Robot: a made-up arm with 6 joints. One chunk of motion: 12 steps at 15 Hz.
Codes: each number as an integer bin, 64 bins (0 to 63) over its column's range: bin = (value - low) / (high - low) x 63, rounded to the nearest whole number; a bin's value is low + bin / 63 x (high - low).
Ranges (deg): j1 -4..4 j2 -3..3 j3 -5..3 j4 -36..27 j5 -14..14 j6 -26..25
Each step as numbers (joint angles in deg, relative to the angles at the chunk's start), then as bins.
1 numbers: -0.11 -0.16 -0.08 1.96 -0.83 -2.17
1 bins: 31 30 39 38 30 29
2 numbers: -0.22 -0.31 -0.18 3.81 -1.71 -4.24
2 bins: 30 28 38 40 28 27
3 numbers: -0.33 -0.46 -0.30 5.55 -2.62 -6.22
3 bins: 29 27 37 42 26 24
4 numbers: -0.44 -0.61 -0.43 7.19 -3.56 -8.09
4 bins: 28 25 36 43 23 22
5 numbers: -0.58 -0.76 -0.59 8.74 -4.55 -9.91
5 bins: 27 24 35 45 21 20
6 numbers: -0.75 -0.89 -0.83 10.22 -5.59 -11.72
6 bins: 26 22 33 46 19 18
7 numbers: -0.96 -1.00 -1.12 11.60 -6.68 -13.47
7 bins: 24 21 31 48 16 15
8 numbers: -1.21 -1.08 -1.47 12.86 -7.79 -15.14
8 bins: 22 20 28 49 14 13
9 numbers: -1.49 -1.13 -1.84 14.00 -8.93 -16.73
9 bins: 20 20 25 50 11 11
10 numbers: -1.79 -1.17 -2.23 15.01 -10.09 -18.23
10 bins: 17 19 22 51 9 10
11 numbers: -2.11 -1.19 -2.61 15.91 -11.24 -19.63
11 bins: 15 19 19 52 6 8
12 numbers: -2.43 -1.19 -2.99 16.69 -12.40 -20.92
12 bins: 12 19 16 53 4 6
